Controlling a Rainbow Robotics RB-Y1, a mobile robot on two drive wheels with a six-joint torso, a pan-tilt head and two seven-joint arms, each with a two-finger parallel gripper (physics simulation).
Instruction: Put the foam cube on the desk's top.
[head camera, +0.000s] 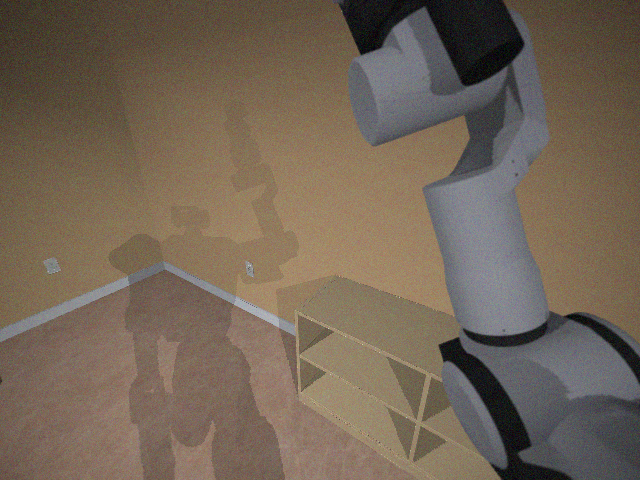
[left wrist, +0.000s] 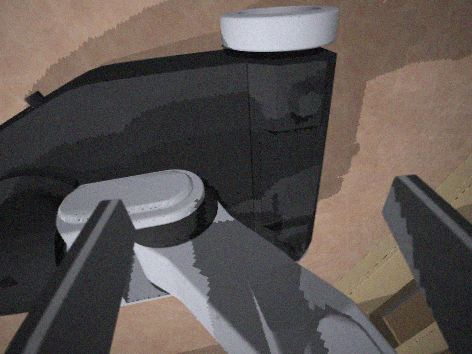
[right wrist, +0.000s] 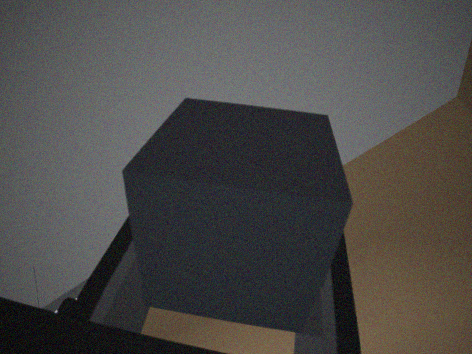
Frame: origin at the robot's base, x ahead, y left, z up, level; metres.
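Seen in the pictures: left gripper, fingertip midpoint: (left wrist: 258, 205); right gripper, fingertip midpoint: (right wrist: 245, 199).
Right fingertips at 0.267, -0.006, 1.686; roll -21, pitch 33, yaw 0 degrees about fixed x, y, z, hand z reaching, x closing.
Offsets run from my right fingertips to a thing's top centre, as dx, dy, dz. "spot": to the spot under its first point. Level surfaces: height alone.
The foam cube @(-0.006, -0.017, +0.033) (right wrist: 235, 215) is dark blue-grey and sits between the fingers of my right gripper (right wrist: 237, 265), which is shut on it, in the right wrist view. A grey surface and a tan wall show behind the cube. The right gripper does not show in the head view; the raised right arm does. My left gripper (left wrist: 258, 205) is open and empty, with its fingers wide apart above the robot's own base. No desk can be made out for certain in these views.
A pale wooden shelf unit @(spot: +0.372, -0.403, -1.251) (head camera: 427, 400) with open compartments stands against the tan wall (head camera: 330, 217) at the lower right of the head view, partly behind the right arm (head camera: 485, 248). White skirting (head camera: 62, 310) meets at a room corner. The floor @(dz -1.684) (head camera: 67, 397) is reddish.
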